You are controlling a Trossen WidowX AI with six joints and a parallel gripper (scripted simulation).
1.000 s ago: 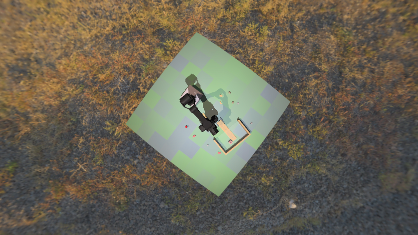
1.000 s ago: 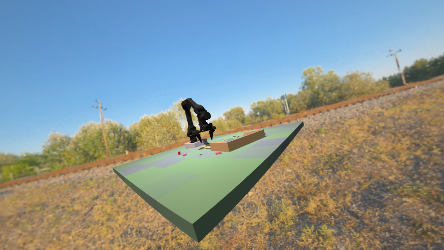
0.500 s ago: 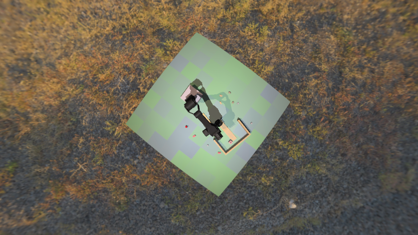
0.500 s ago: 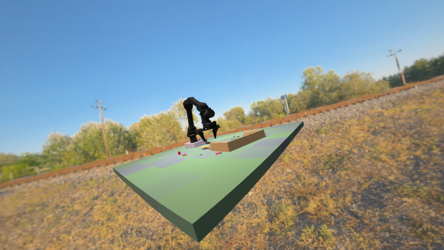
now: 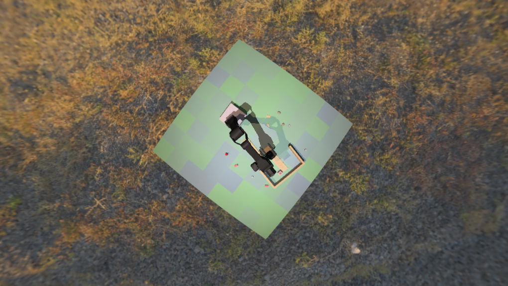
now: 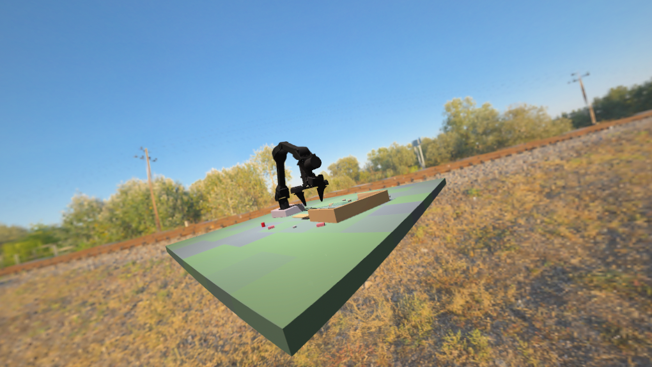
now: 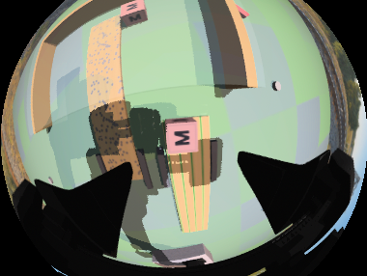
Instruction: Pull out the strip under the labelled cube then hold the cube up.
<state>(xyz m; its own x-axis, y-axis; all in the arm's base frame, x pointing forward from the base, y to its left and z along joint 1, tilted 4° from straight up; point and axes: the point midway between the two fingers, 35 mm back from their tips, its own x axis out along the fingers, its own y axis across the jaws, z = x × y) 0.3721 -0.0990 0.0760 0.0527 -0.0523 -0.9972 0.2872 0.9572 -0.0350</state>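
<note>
My gripper tip is now 9 cm short of the speckled strip, 7 cm to the right of it and 6 cm above it.
</note>
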